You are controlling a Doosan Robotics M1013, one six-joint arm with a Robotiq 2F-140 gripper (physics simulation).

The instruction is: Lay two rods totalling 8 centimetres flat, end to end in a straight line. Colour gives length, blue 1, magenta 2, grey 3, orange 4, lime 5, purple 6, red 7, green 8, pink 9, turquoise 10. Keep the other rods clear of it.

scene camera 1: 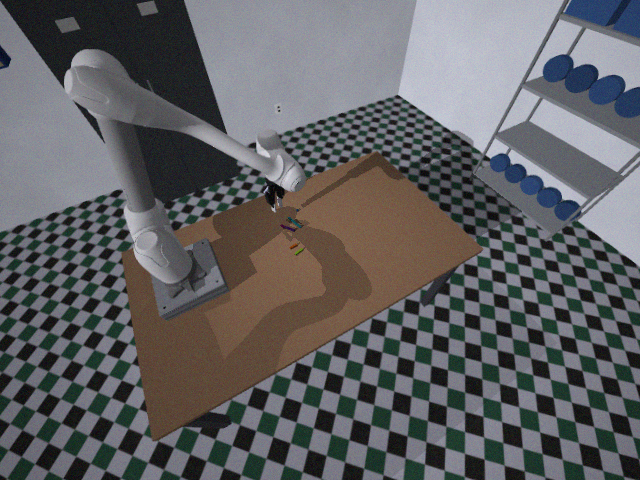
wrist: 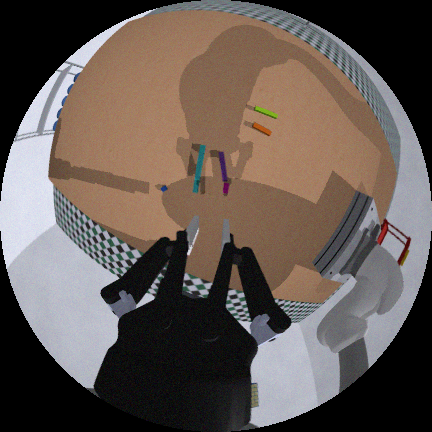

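Pixels of known places: gripper, between the fingertips: (scene camera 1: 277, 208) (wrist: 210, 224); arm's base, origin of its link: (scene camera 1: 181, 273) (wrist: 359, 253).
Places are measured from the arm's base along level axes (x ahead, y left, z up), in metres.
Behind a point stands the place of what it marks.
The purple rod (scene camera 1: 288, 227) @(z -0.061, x 0.555, y -0.066 m) (wrist: 223, 166) @(z -0.061, x 0.556, y -0.074 m) lies flat. The short magenta rod (wrist: 226, 188) @(z -0.061, x 0.537, y -0.032 m) lies at its near end in the wrist view, almost end to end, with a slight bend between them; whether they touch is hard to tell. The turquoise rod (scene camera 1: 295, 223) @(z -0.064, x 0.602, y -0.067 m) (wrist: 199, 169) @(z -0.062, x 0.600, y -0.055 m) lies beside them to the left in the wrist view, apart. The orange rod (scene camera 1: 294, 245) @(z -0.062, x 0.509, y -0.180 m) (wrist: 262, 129) @(z -0.061, x 0.503, y -0.176 m) and lime rod (scene camera 1: 299, 251) @(z -0.064, x 0.507, y -0.224 m) (wrist: 266, 112) @(z -0.061, x 0.505, y -0.219 m) lie further off. The small blue rod (scene camera 1: 297, 210) @(z -0.065, x 0.667, y 0.001 m) (wrist: 164, 188) @(z -0.062, x 0.665, y 0.002 m) lies apart at the left. My gripper (scene camera 1: 277, 207) @(z 0.024, x 0.554, y 0.014 m) (wrist: 210, 224) @(z 0.024, x 0.554, y 0.014 m) is open and empty above the table, on the magenta rod's side.
The brown table (scene camera 1: 403, 232) @(z -0.071, x 0.999, y -0.487 m) (wrist: 120, 90) @(z -0.071, x 0.883, y -0.240 m) carries the rods and the arm's grey base plate (scene camera 1: 168, 308) @(z -0.004, x -0.117, y -0.120 m) (wrist: 345, 227) @(z -0.037, x 0.153, y -0.053 m). Arm shadows fall across the rods' area. A shelf rack (scene camera 1: 511, 114) with blue items stands beyond the table.
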